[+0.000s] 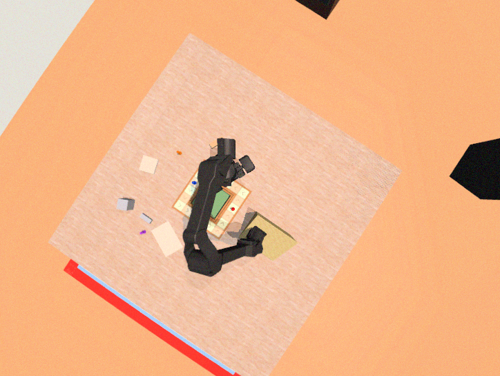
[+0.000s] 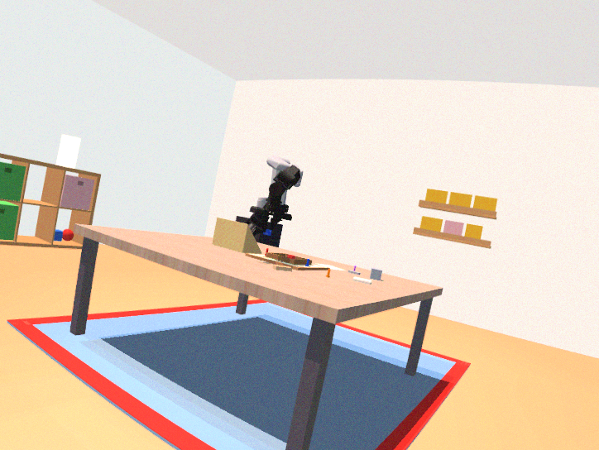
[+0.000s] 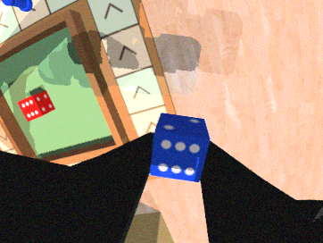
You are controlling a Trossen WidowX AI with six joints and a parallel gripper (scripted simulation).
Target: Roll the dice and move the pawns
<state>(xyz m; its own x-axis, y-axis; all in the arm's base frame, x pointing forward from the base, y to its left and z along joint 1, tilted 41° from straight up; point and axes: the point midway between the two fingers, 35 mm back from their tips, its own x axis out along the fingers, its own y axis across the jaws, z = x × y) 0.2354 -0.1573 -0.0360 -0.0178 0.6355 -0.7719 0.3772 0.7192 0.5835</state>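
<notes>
Right now the red pawn is 130 mm to the left of my gripper tip, 100 mm below it and 80 mm behind it. From my gripper tip the other things lie so: green tray 150 mm to the left, 120 mm below, 40 mm ahead; tan block 180 mm ahead, 120 mm below, 90 mm to the right; blue pawn 150 mm ahead, 140 mm to the left, 100 mm below.
</notes>
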